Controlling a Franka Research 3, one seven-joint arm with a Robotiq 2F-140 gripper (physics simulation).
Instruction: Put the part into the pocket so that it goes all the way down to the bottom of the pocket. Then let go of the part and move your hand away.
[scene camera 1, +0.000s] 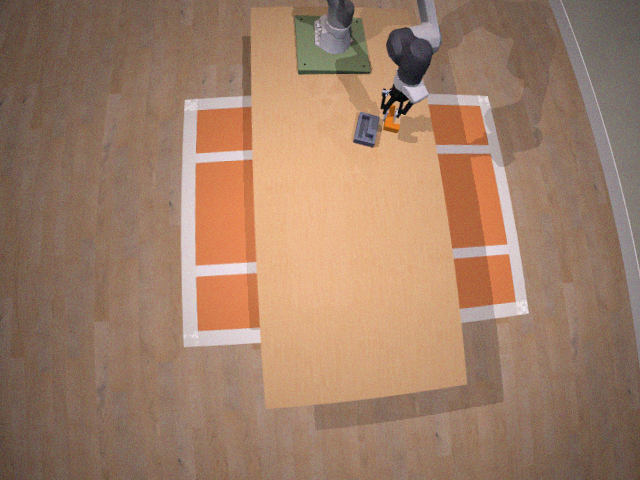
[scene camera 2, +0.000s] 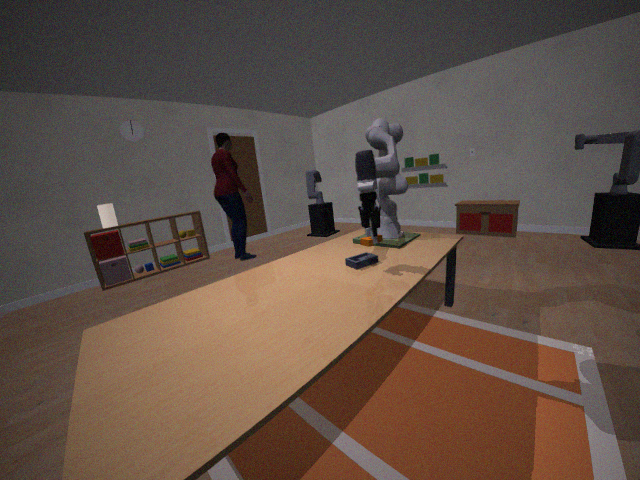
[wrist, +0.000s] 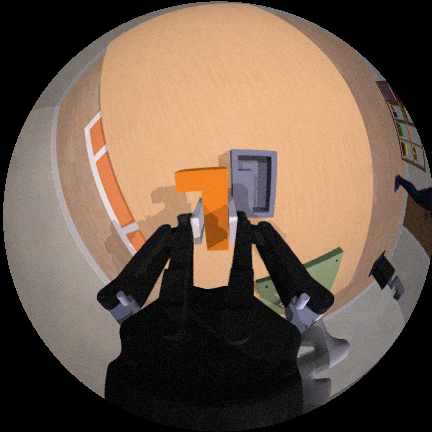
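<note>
The orange L-shaped part is held between the fingertips of my gripper, which is shut on its long leg. The short leg points left in the wrist view. The grey-blue block with the L-shaped pocket lies on the table; its pocket is open to view. The part is outside the pocket, beside the block, to the block's left in the wrist view and to its right in scene camera 1. The part seems raised above the table, its shadow lying apart from it.
The wooden table bears the block. The green base plate with the arm's base stands behind the block. A person stands on the floor, away from the table.
</note>
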